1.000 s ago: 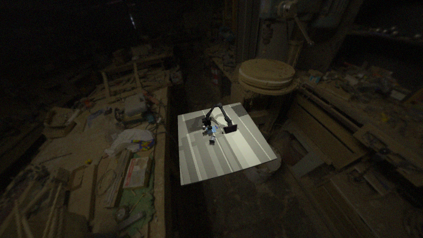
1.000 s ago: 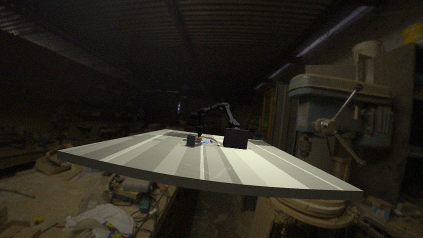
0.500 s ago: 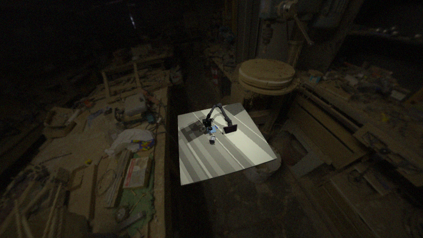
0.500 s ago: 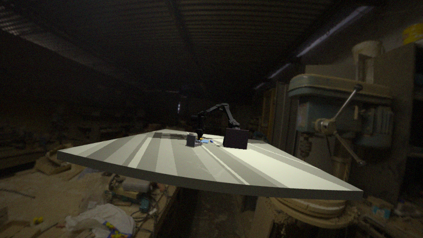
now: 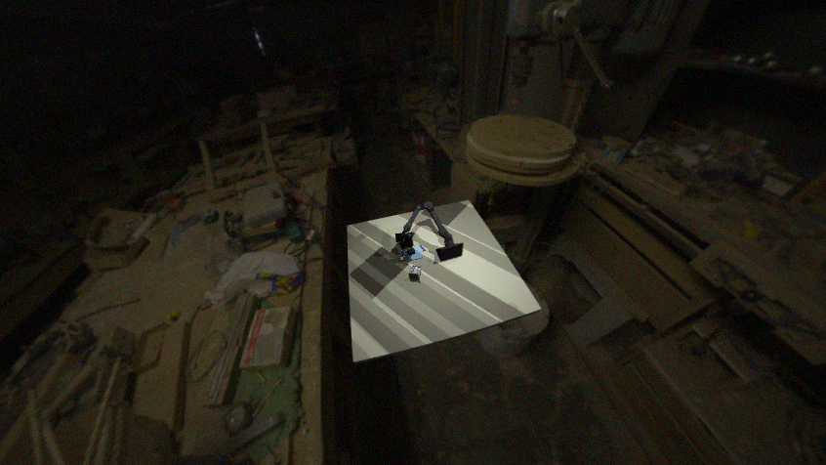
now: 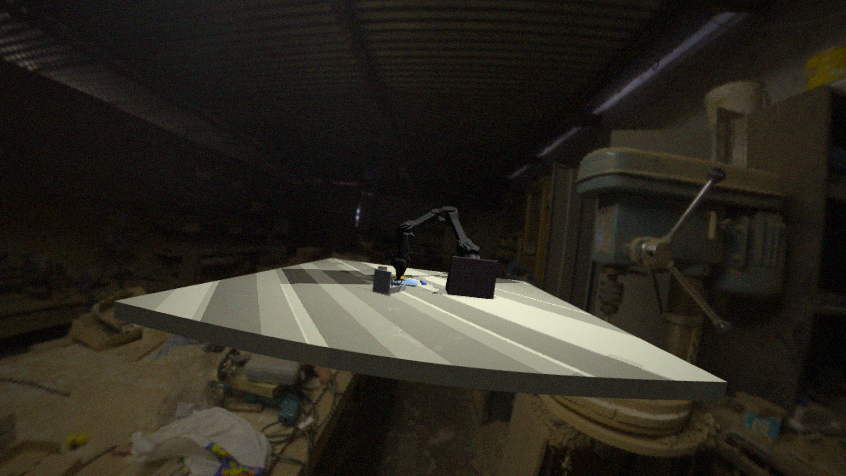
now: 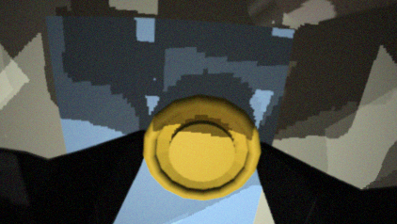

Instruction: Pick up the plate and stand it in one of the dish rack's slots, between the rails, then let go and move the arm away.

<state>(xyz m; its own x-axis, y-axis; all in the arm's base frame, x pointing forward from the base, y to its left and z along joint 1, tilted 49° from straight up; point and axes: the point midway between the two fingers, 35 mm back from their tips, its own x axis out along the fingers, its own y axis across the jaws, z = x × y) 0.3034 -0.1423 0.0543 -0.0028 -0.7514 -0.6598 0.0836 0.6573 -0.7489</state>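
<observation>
The blue mat is 10 mm behind my gripper tip, 20 mm to the left of it and 10 mm below it. Also, from my gripper tip: white cup (90 mm ahead, 50 mm to the right, 20 mm above); blue spoon (110 mm behind, 10 mm to the right); yellow plate (10 mm above).
</observation>
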